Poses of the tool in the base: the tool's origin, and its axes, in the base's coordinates. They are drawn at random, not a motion.
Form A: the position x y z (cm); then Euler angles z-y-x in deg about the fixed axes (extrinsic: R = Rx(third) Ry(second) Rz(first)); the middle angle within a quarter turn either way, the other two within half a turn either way.
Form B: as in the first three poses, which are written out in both.
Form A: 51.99 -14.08 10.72 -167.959 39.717 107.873
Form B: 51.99 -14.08 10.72; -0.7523 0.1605 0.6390; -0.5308 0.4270 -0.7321; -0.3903 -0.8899 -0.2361
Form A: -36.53 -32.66 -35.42 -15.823 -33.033 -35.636
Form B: -36.53 -32.66 -35.42; 0.8066 0.2286 -0.5451; 0.0840 0.8685 0.4885; 0.5851 -0.4398 0.6814
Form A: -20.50 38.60 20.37 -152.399 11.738 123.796
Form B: -20.50 38.60 20.37; -0.8677 0.4536 0.2034; 0.1079 0.5713 -0.8136; -0.4853 -0.6840 -0.5446
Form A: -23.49 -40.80 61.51 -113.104 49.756 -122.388
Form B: -23.49 -40.80 61.51; -0.2535 0.5942 0.7633; 0.7456 -0.3827 0.5455; 0.6163 0.7074 -0.3461
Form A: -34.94 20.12 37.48 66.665 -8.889 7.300
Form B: -34.94 20.12 37.48; 0.3913 -0.9072 -0.1545; 0.9030 0.4109 -0.1255; 0.1774 -0.0904 0.9800
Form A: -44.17 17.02 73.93 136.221 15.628 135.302
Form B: -44.17 17.02 73.93; -0.6953 -0.6663 0.2694; -0.6286 0.3821 -0.6774; 0.3484 -0.6403 -0.6845
